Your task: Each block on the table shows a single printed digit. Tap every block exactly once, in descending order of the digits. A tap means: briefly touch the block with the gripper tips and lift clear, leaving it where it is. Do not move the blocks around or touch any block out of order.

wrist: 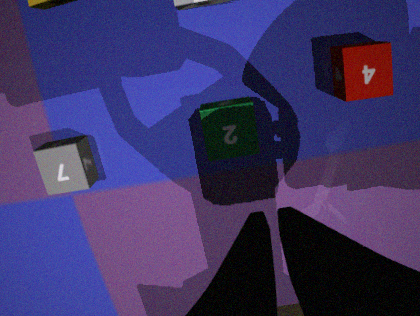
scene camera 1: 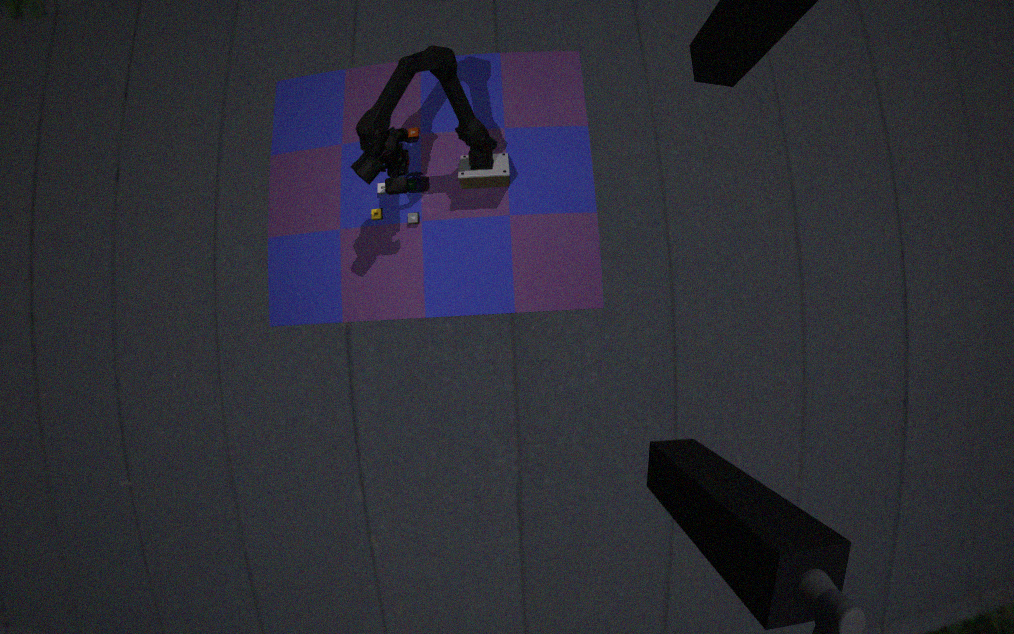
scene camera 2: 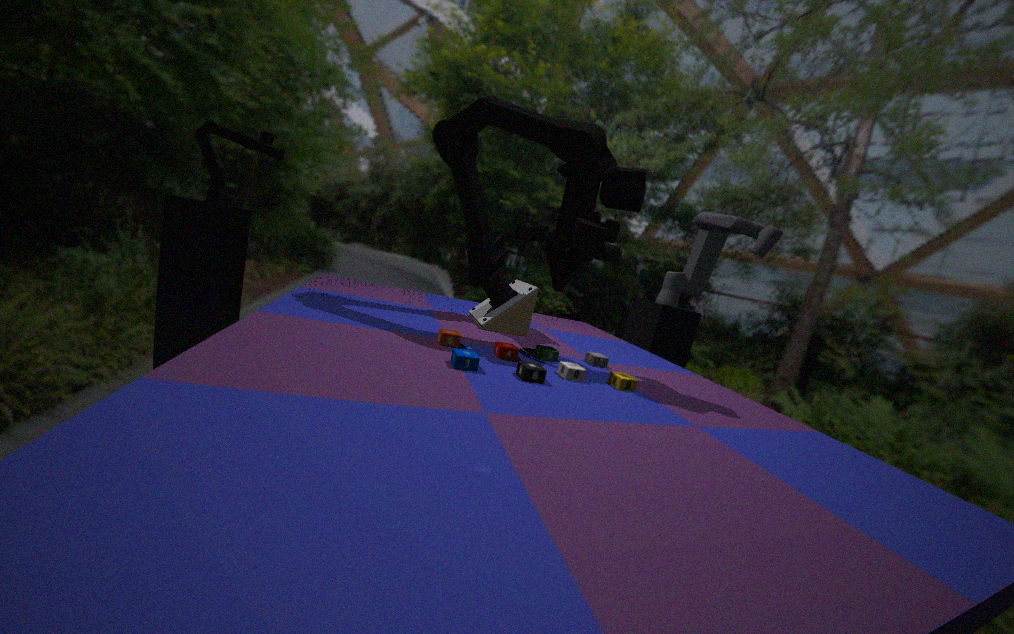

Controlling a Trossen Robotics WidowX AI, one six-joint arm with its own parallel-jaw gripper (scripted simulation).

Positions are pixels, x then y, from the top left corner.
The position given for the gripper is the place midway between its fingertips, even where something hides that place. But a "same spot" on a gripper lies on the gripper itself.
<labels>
gripper: wrist; scene camera 1 403, 170; scene camera 2
same spot on gripper: (scene camera 2: 563, 264) = (wrist: 362, 292)
</labels>
